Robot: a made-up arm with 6 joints.
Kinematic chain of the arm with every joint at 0, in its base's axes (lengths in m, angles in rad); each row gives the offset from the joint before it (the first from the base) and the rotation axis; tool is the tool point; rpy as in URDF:
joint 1: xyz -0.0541 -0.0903 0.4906 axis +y
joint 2: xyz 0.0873 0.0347 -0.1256 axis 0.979 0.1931 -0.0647
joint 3: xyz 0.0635 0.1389 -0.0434 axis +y
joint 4: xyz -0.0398 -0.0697 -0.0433 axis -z
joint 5: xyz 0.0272 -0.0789 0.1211 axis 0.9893 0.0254 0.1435
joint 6: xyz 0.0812 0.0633 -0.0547 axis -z
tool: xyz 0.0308 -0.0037 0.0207 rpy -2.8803 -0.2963 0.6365
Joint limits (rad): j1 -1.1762..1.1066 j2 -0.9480..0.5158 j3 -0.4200..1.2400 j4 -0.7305..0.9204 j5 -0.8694..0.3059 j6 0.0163..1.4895
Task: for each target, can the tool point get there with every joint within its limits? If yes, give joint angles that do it. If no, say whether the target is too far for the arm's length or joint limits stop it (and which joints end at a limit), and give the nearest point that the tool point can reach.
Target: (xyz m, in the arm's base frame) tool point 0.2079 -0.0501 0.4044
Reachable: yes | joints -0.3124 0.3835 0.4241 0.2682 0.0504 1.1781
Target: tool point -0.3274 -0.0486 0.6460
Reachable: no: joint limits stop it (at a limit: joint 1, joint 2, joint 3, joint 4, joint 5, joint 6) | nearest point -0.1823 -0.1060 0.3297 | short by 0.353 m
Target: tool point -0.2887 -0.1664 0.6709
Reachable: no: joint limits stop it (at a limit: joint 1, joint 2, joint 4, joint 5) | nearest point 0.0422 -0.1015 0.6017 | short by 0.344 m
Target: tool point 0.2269 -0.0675 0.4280
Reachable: yes | joints -0.2884 -0.8346 0.3807 0.1237 -0.2809 0.4687
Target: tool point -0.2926 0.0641 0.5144
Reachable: no: joint limits stop it (at a limit: joint 1, joint 2, joint 3, joint 4, joint 5, joint 6) | nearest point -0.1823 -0.1060 0.3297 | short by 0.274 m
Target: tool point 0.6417 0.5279 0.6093
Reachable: no: too far | nearest point 0.2583 0.0961 0.5439 | short by 0.581 m
